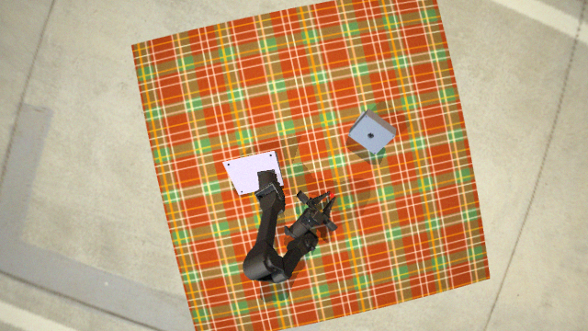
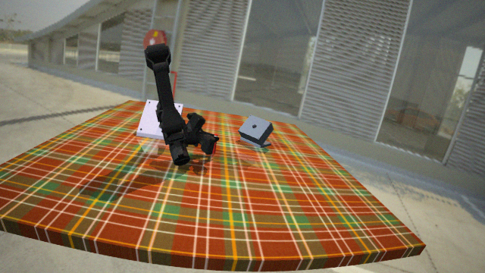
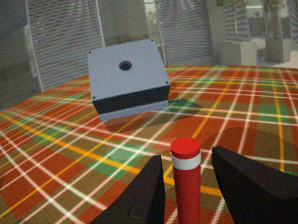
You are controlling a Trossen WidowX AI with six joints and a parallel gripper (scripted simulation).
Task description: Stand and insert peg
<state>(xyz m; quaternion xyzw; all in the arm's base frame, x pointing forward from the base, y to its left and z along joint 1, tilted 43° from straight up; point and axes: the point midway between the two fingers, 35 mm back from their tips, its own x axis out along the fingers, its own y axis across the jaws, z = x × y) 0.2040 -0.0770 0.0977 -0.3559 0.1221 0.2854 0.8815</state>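
Now: the red peg 1 cm below my gripper tip. From my gripper tip the other things lie so: grey sloped panel: 21 cm to the left, 18 cm ahead.
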